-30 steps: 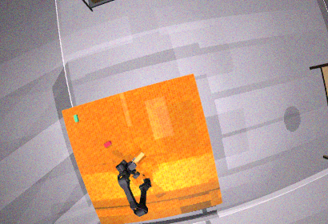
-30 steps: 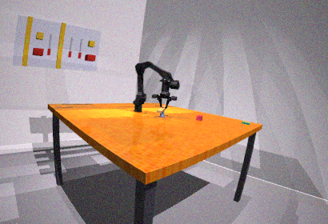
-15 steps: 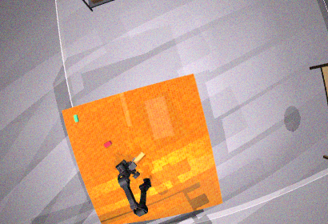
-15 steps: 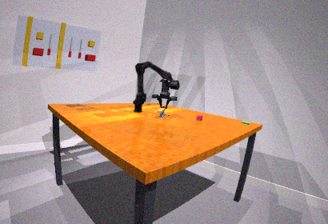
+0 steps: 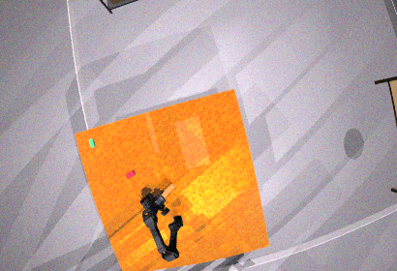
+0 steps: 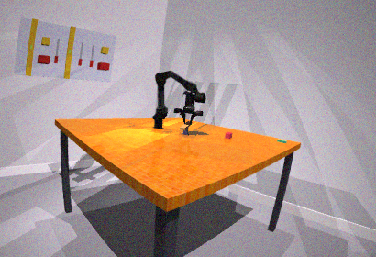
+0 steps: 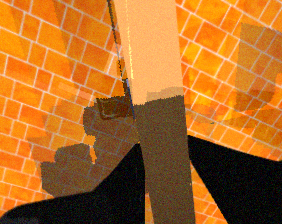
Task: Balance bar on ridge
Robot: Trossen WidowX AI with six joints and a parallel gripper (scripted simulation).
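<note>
Now: the pale bar 2 cm to the right of my gripper tip and 2 cm ahead of it. From my gripper tip the other things lie so: red block (22 cm ahead, 18 cm to the left, 4 cm below); then green block (52 cm ahead, 43 cm to the left, 5 cm below).
</note>
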